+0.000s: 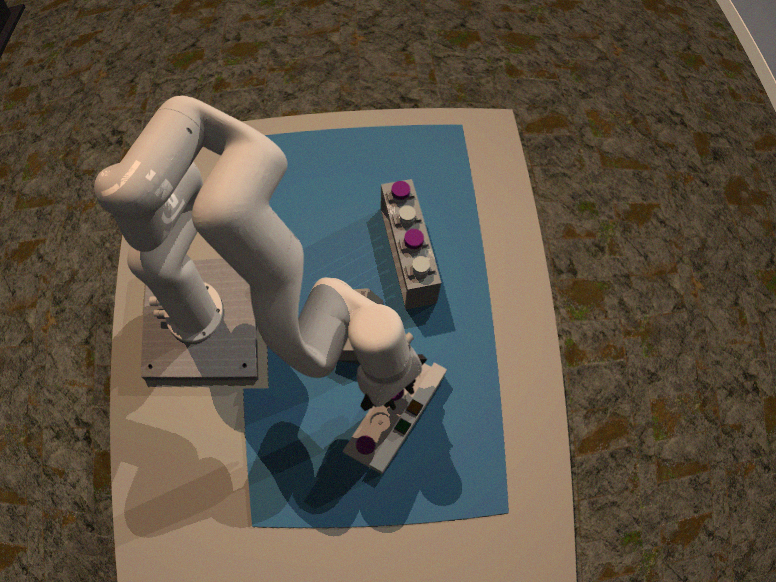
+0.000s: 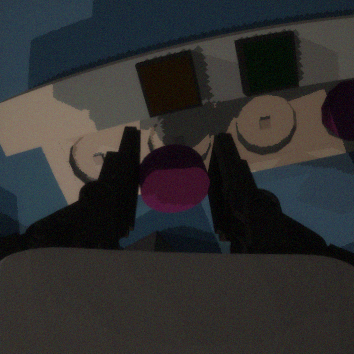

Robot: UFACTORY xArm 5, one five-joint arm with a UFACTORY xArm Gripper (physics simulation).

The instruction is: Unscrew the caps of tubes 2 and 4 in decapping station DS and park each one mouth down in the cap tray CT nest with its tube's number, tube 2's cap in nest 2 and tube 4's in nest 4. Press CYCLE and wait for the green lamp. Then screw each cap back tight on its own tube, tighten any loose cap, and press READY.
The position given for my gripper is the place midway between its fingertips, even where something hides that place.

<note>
I see my gripper (image 1: 398, 395) and a cap tray CT (image 1: 396, 424).
My gripper is seen too in image 2 (image 2: 175, 155). The cap tray CT also shows in image 2 (image 2: 224, 83).
</note>
